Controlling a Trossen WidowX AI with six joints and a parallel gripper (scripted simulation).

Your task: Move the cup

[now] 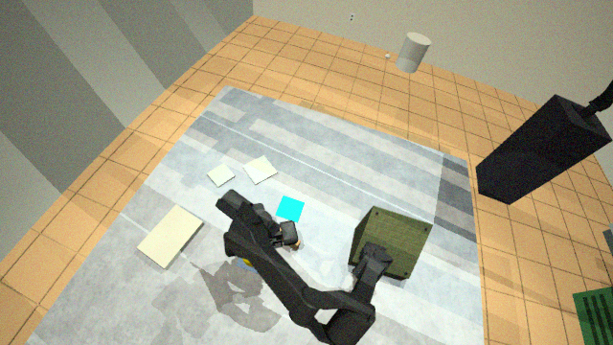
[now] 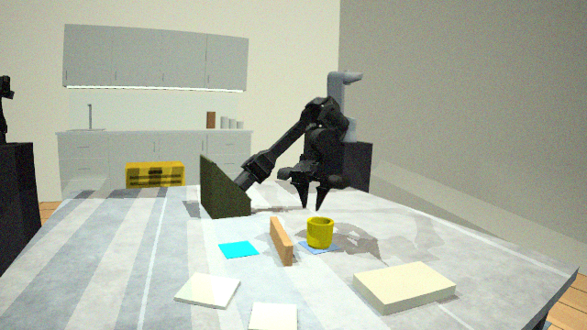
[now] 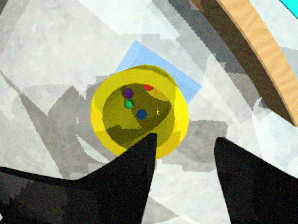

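My gripper tip is now 6 cm above the yellow cup, 2 cm to the right of it and 2 cm short of it. The rest, counted from my gripper tip: light blue pad: 11 cm below, 3 cm ahead, 2 cm to the left; wooden bar: 9 cm to the right, 8 cm below; cyan pad: 19 cm to the right, 11 cm below, 2 cm behind.
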